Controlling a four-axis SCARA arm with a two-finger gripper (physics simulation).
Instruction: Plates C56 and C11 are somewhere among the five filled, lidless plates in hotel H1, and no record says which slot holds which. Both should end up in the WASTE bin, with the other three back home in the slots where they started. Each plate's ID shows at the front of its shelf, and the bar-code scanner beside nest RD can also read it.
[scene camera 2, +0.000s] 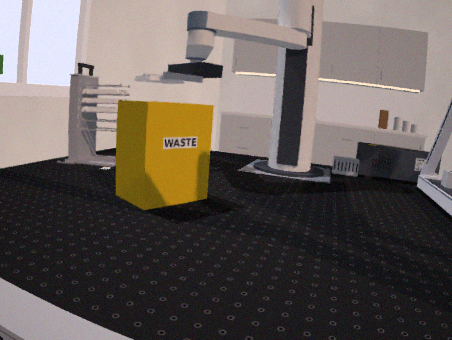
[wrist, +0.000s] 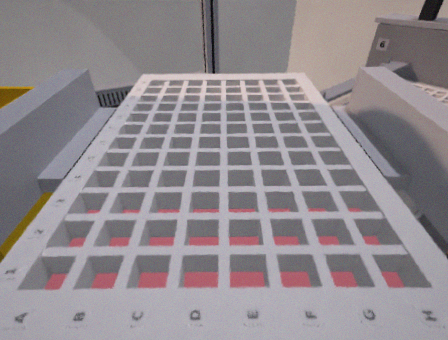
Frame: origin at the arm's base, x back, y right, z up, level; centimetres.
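Seen in the pictures: gripper, between the fingertips: (scene camera 2: 153, 75) (wrist: 223, 94); arm's base, origin of its link: (scene camera 2: 288, 173).
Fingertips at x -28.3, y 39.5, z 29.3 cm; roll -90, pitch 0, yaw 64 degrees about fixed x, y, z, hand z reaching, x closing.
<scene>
Offsets run from my fingertips to a thing's top centre. "*": to the spot under its first point.
My gripper (scene camera 2: 183, 77) (wrist: 223, 94) is shut on a lidless, light-grey plate @(dx +2.3, dy -1.1, dz -0.3 cm) (scene camera 2: 150, 78) (wrist: 225, 300) with pink-red filling in its wells. The plate is level, and its ID does not show. In the scene view it appears higher than the rim of the yellow WASTE bin @(dx -26.5, dy -19.5, dz -8.1 cm) (scene camera 2: 172, 170); how far behind the rim it is, I cannot tell. The bin also shows at the left edge of the wrist view (wrist: 14, 93). Hotel H1 (scene camera 2: 82, 125) stands at the left with several shelves and plates; their IDs cannot be read.
The arm column (scene camera 2: 295, 110) stands behind and to the right of the bin. A grey tower @(* dx -6.2, dy +22.0, dz -1.9 cm) (wrist: 420, 47) with a label "6" and a black handle is at the upper right of the wrist view. A dark box @(* dx +31.7, dy -74.6, dz -21.0 cm) (scene camera 2: 387, 161) and a small slotted grey block @(* dx +32.8, dy -60.0, dz -24.9 cm) (scene camera 2: 346, 166) are at the right.
</scene>
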